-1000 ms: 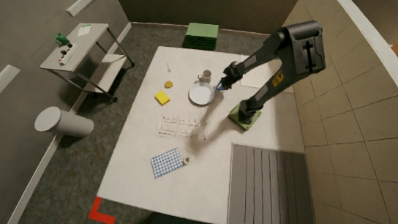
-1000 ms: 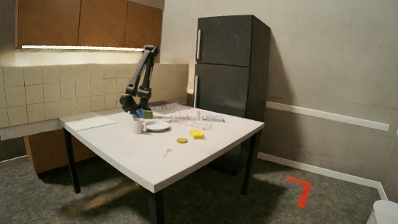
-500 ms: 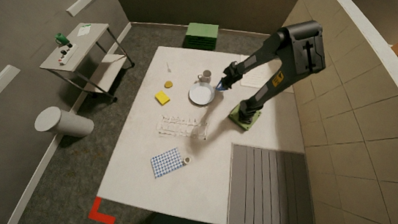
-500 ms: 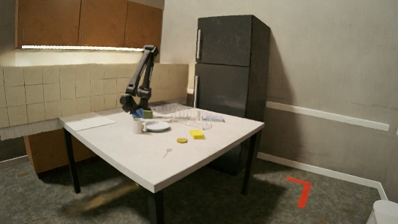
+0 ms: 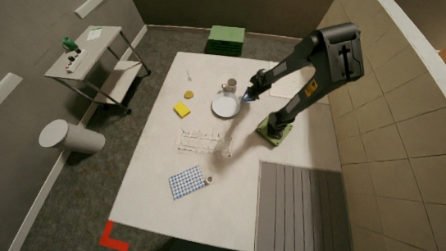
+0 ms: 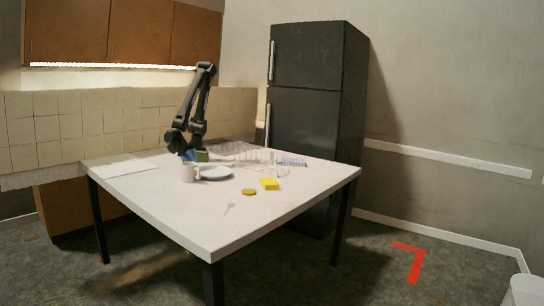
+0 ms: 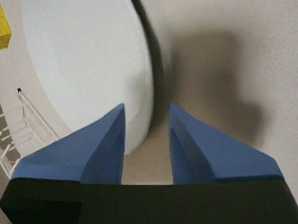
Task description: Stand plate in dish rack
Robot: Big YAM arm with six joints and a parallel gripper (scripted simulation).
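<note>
My hand is 100 mm to the left of the white mug, 100 mm short of it and 20 mm above it. From my hand the other things lie so: spoon (470 mm ahead, 160 mm to the right, 50 mm below); draining mat (400 mm behind, 310 mm to the right, 50 mm below); yellow disc (400 mm ahead, 40 mm below, 10 mm to the left).
</note>
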